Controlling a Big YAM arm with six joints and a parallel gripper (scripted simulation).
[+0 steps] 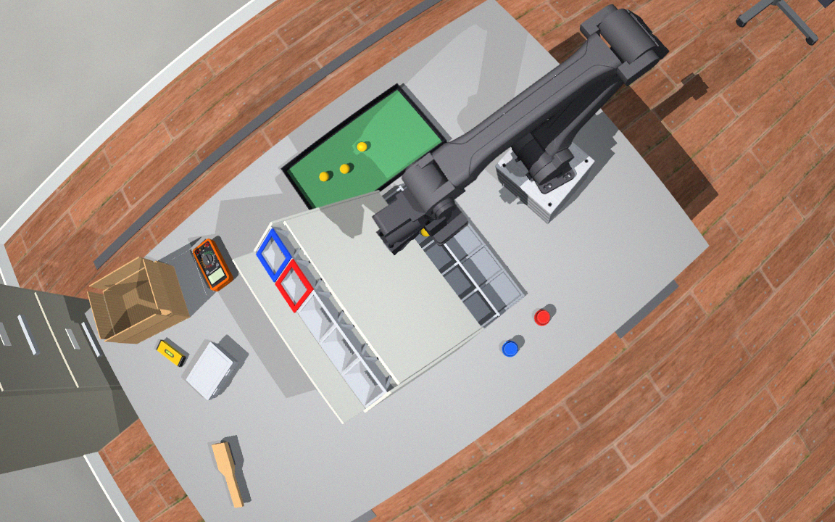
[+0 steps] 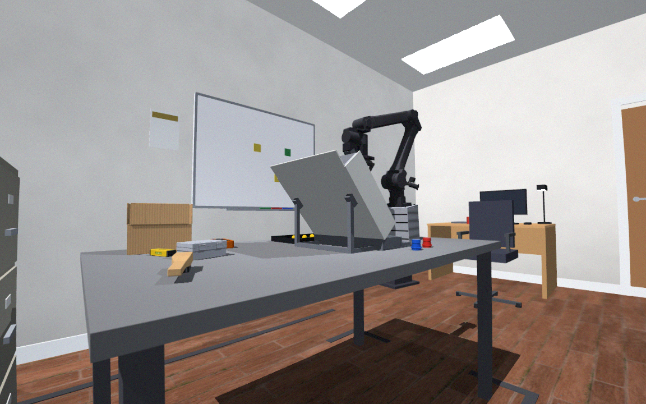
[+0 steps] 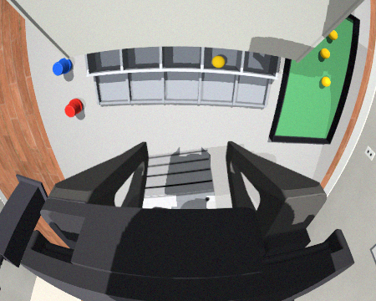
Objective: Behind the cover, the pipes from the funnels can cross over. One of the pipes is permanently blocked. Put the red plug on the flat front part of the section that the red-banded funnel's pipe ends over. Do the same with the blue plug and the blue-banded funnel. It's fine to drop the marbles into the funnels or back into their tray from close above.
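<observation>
Now: the green tray 31 cm to the right of my hand, 29 cm below it and 8 cm ahead of it. From my hand the other things lie so: multimeter 56 cm ahead, 28 cm below, 25 cm to the right; then sloped cover 14 cm ahead, 9 cm below, 3 cm to the left; then grey case 67 cm ahead, 27 cm below.
</observation>
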